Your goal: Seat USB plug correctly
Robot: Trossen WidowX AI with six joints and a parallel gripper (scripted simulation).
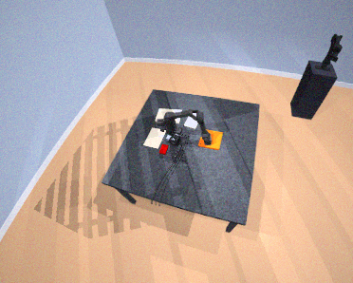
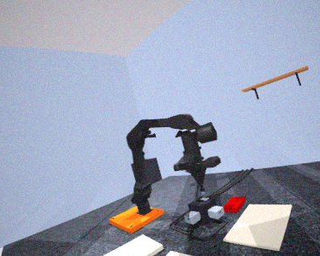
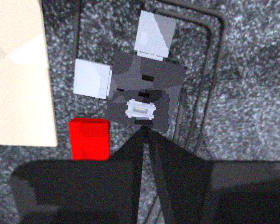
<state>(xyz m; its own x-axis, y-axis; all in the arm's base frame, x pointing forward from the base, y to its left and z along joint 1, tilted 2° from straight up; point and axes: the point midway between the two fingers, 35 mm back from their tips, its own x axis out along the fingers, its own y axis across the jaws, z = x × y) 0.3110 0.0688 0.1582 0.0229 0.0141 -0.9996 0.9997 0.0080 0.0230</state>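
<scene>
The USB plug lies 20 mm below my gripper tip. From my gripper tip the other things lie so: red block: 80 mm ahead, 90 mm to the left, 130 mm below; sheet: 210 mm ahead, 20 mm to the right, 130 mm below; USB socket: 70 mm below.
</scene>
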